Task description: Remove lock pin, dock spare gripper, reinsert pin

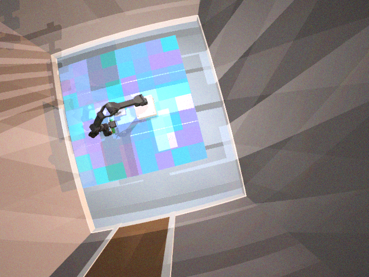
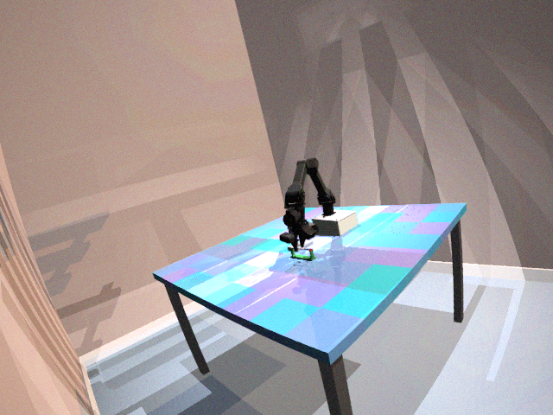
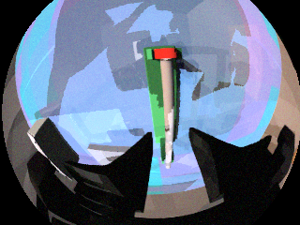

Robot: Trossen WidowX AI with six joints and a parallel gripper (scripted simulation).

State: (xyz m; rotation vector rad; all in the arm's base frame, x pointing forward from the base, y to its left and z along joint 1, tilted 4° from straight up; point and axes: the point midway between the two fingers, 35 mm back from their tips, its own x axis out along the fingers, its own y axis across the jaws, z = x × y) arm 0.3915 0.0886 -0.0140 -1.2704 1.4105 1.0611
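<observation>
Now: gripper tip 1 cm to the right of the green mount and 2 cm above it. Round my gripper tip: grey mount: 11 cm behind, 10 cm to the right, 1 cm above; spare gripper: 12 cm behind, 10 cm to the right, 8 cm above.
</observation>
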